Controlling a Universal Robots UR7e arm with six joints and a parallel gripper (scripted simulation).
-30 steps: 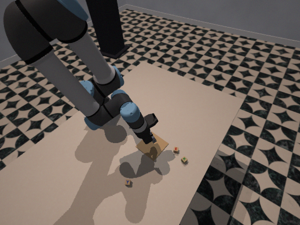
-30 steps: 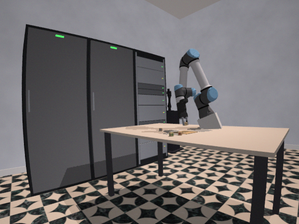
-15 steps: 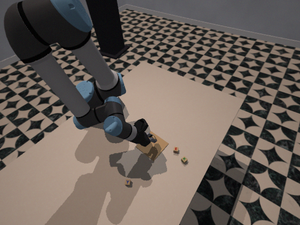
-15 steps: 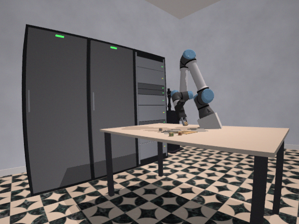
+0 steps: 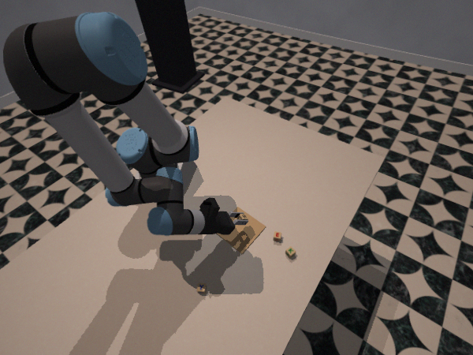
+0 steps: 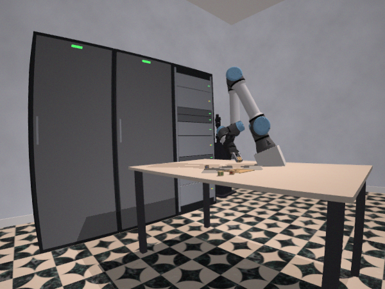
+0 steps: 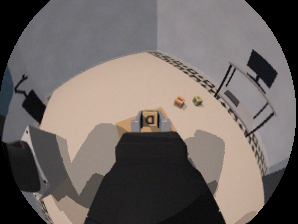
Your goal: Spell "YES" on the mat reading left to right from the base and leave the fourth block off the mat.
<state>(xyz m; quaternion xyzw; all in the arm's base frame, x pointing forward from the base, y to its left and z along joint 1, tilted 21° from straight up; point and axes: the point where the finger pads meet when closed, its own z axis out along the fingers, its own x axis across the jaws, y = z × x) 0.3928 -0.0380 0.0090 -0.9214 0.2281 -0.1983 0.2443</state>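
The S block is right at my hand. Also, from my hand: mat (10 mm behind, 70 mm below).
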